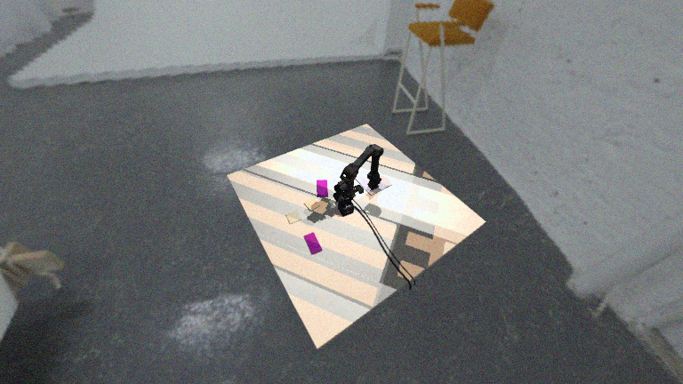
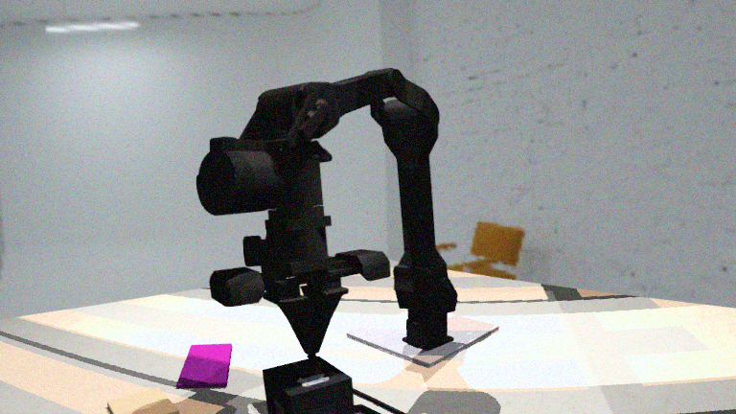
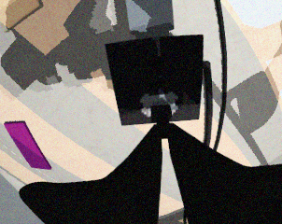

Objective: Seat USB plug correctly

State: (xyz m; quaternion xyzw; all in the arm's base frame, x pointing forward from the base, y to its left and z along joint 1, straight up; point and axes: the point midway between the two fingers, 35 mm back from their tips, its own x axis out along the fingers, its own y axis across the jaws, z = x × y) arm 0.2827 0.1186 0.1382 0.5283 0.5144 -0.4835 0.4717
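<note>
The usb plug lies 20 mm below my gripper tip. From my gripper tip the other things lie so: magenta block: 50 mm ahead, 260 mm to the right, 110 mm below; then usb socket: 40 mm below.
</note>
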